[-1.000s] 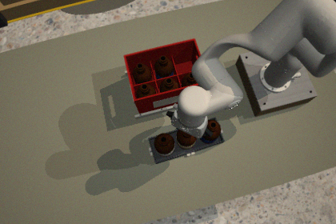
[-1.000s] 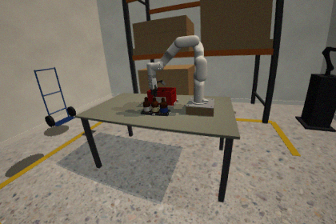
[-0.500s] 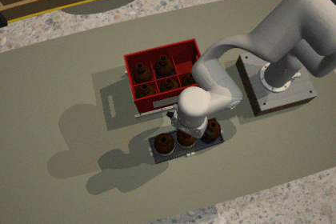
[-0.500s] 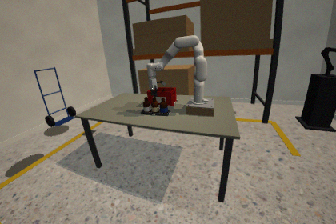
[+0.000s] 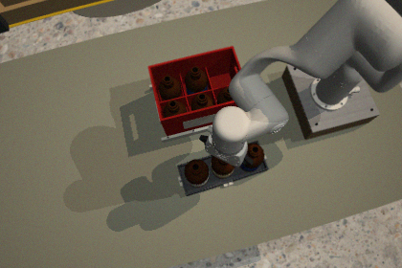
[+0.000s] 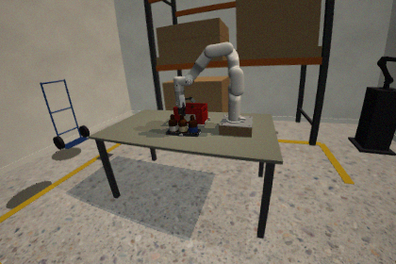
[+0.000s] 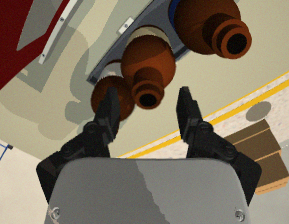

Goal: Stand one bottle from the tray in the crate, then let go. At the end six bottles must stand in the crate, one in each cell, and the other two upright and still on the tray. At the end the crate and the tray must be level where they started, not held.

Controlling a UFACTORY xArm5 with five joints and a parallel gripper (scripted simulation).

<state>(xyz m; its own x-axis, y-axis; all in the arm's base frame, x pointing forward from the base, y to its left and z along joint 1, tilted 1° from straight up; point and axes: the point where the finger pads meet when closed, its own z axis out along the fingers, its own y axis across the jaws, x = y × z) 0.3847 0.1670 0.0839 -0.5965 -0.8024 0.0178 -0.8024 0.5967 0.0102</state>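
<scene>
The dark tray is 16 cm below my hand. The rest, counted from my hand: crate 4 cm ahead, 23 cm to the right, 9 cm below.
</scene>
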